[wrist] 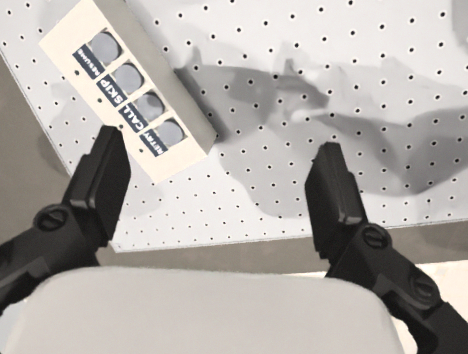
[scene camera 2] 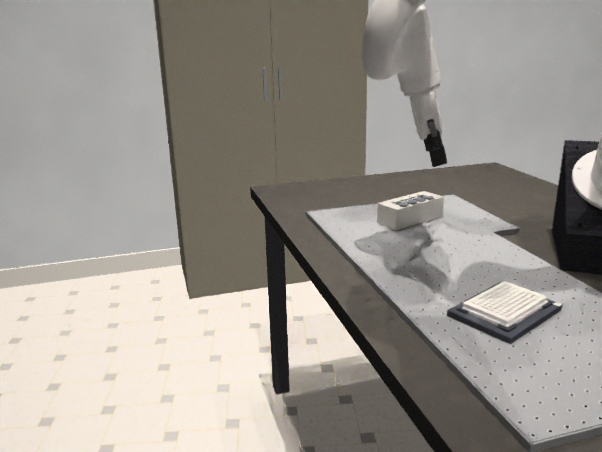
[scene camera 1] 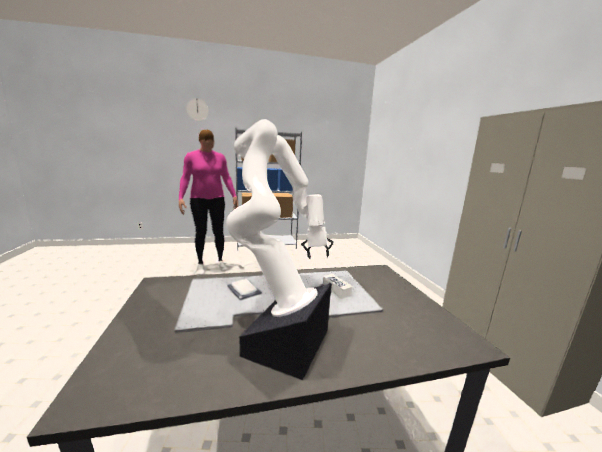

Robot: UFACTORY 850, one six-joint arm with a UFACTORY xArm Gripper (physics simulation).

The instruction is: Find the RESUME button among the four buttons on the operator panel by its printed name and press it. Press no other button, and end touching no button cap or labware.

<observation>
In view: my gripper (scene camera 2: 436, 156), a pale labware plate (scene camera 2: 506, 304), a resume button (wrist: 105, 47) and a dark holder (scene camera 2: 538, 317).
My gripper is seen too in the wrist view (wrist: 221, 156). The wrist view does not show the pale labware plate: it is out of frame.
</observation>
